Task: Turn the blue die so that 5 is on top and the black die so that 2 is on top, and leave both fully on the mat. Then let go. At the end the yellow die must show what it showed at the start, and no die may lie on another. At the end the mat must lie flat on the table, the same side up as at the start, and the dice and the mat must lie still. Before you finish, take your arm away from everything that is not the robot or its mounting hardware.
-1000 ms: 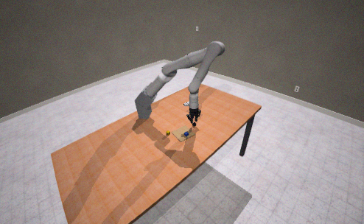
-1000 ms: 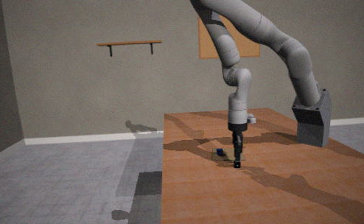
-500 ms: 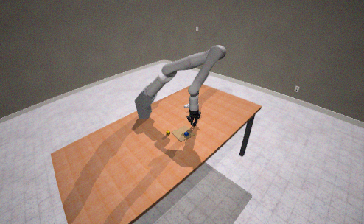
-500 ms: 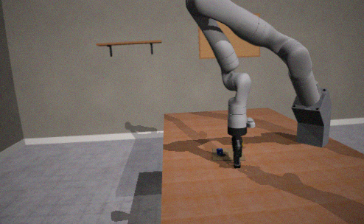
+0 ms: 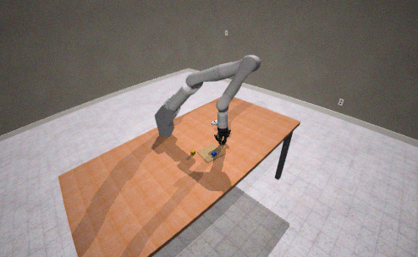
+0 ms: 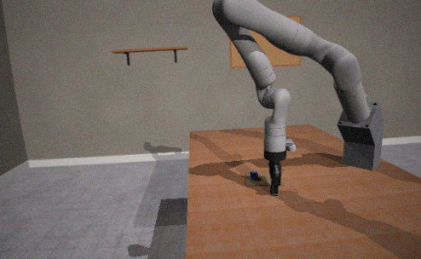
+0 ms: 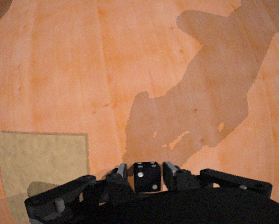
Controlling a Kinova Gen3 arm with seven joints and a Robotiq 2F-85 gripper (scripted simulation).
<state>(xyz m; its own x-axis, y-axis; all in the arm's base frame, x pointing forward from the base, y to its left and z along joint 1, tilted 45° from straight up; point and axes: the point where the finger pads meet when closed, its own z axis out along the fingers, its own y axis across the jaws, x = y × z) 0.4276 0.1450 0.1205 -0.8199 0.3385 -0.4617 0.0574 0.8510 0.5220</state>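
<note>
Now: the black die 10 mm below my hand. Round my hand: blue die 60 mm ahead, 130 mm to the right, 10 mm below; yellow die 60 mm behind, 230 mm to the right, 10 mm below; tan mat 20 mm ahead, 130 mm to the right, 20 mm below.
</note>
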